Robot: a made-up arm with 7 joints. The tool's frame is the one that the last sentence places.
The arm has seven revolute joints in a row. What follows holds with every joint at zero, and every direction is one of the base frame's. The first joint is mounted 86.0 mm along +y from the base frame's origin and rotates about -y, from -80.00 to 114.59 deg. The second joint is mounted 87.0 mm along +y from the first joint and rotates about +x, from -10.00 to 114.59 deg. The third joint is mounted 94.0 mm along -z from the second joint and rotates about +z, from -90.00 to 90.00 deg. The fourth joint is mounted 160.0 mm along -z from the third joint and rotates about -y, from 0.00 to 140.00 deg. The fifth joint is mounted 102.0 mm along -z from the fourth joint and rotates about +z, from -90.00 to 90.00 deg. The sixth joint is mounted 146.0 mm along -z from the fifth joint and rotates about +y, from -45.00 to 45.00 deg. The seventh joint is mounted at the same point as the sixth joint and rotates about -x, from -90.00 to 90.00 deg. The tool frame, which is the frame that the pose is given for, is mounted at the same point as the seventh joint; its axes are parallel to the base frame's.
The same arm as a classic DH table. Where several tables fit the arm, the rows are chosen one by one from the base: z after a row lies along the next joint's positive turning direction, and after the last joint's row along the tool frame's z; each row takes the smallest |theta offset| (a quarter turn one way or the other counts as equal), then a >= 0, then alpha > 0; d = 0 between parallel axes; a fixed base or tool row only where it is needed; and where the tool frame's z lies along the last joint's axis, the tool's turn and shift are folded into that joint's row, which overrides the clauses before.
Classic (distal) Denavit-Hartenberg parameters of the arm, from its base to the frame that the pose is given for. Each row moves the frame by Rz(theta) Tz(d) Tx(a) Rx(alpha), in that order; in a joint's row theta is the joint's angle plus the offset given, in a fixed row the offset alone. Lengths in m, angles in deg.
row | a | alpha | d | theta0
base (fixed) | 0.0000 | 90.00 | 0.0000 | 0.00
joint 1 | 0.0000 | 90.00 | -0.1730 | 90.00
joint 2 | 0.0000 | 90.00 | 0.0000 | 90.00
joint 3 | 0.0000 | 90.00 | -0.2540 | 90.00
joint 4 | 0.0000 | -90.00 | 0.0000 | 0.00
joint 5 | 0.0000 | -90.00 | -0.2480 | 0.00
joint 6 | 0.0000 | 90.00 | 0.0000 | -90.00
joint 7 | 0.0000 | 90.00 | 0.0000 | 90.00
tool (fixed) | 0.0000 | 0.00 | 0.0000 | -90.00
Joint limits (deg, base to tool): -80.00..114.59 -10.00..114.59 -90.00..90.00 0.00..140.00 -90.00..90.00 -45.00..45.00 -90.00..90.00

